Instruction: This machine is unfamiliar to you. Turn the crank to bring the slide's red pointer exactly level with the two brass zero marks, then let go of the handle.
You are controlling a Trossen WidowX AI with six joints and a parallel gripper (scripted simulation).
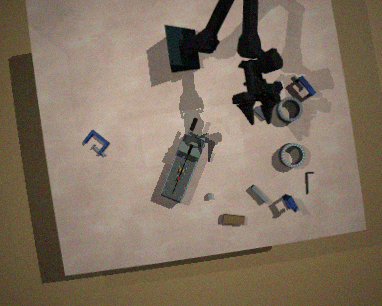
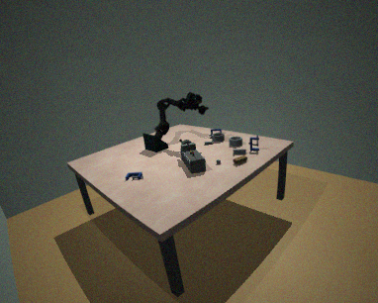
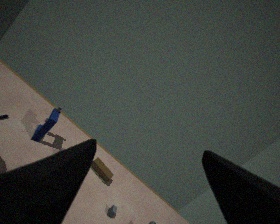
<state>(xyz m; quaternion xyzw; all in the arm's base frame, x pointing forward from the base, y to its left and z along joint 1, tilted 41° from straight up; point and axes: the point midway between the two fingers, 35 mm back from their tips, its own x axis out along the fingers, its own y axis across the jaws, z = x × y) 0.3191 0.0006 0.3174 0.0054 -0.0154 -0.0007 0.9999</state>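
The dark handle lies 21 cm to the right of my gripper tip, 21 cm below it and 4 cm behind it. Round my gripper tip: small grey cube 31 cm below, 25 cm ahead, 18 cm to the right; red pointer 30 cm to the right, 24 cm below, 16 cm ahead; grey bar 30 cm below, 27 cm ahead, 2 cm to the left.
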